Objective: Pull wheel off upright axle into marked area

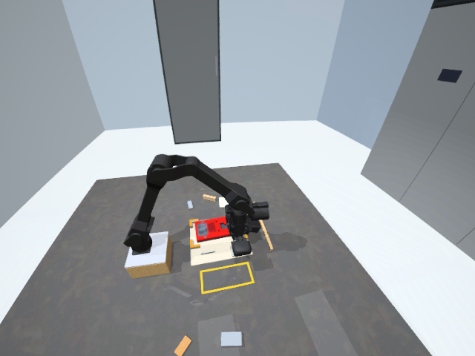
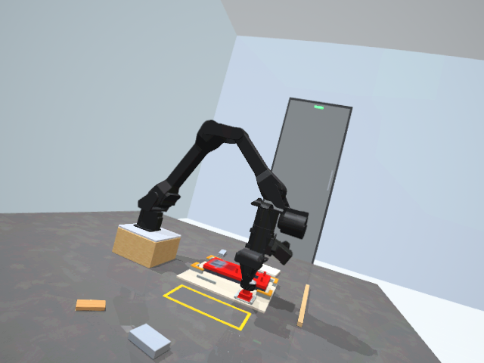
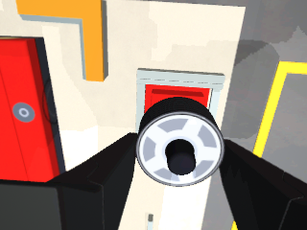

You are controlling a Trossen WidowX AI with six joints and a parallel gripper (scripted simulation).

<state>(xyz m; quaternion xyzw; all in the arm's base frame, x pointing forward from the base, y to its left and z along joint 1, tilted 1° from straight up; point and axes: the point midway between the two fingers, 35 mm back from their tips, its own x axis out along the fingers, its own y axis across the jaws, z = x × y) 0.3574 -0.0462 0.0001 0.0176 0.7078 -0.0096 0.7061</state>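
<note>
My gripper tip is now 10 mm above the upright axle. Round my gripper tip: small wooden block (350 mm to the left, 60 mm behind, 30 mm below); then wooden stick (160 mm ahead, 110 mm to the left, 40 mm below); then wheel (right at my gripper tip).
</note>
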